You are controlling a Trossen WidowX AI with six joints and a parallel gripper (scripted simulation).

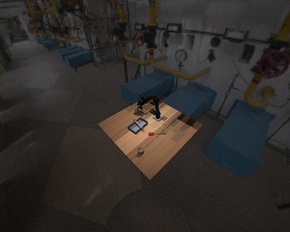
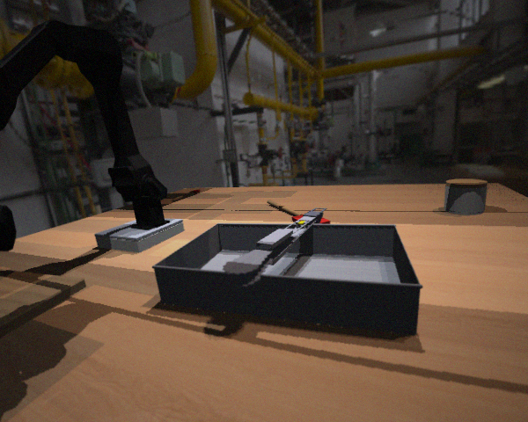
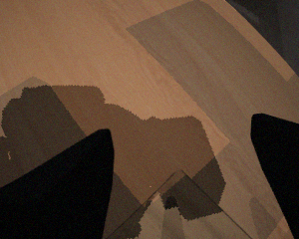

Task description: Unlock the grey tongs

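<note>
Now: gripper tip 410 mm to the right of the yellow lock piece, 220 mm short of it and 40 mm above it. Also, from my gripper tip: roasting tin: 340 mm to the left, 220 mm ahead, 70 mm below; red-headed spatula: 650 mm to the left, 100 mm ahead, 90 mm below; wooden board: 210 mm behind, 90 mm below, 40 mm to the left.
</note>
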